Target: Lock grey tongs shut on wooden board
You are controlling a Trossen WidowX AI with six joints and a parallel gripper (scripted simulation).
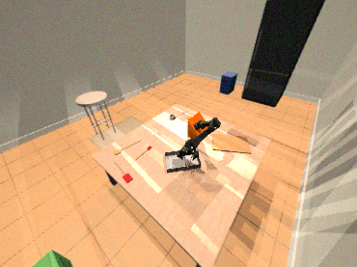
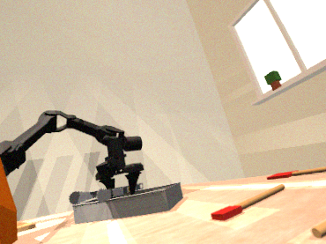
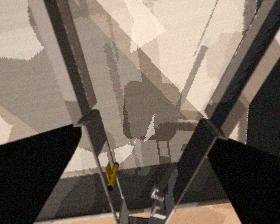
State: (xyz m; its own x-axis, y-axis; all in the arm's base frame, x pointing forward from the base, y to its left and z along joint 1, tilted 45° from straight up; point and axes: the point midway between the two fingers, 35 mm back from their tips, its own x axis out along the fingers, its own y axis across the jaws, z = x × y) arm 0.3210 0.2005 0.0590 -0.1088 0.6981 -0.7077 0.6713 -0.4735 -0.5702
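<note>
The roasting tin is 2 cm ahead of my gripper tip, 5 cm to the right of it and 2 cm below it. The rest, counted from my gripper tip: wooden board: 50 cm behind, 14 cm to the left, 4 cm below.
</note>
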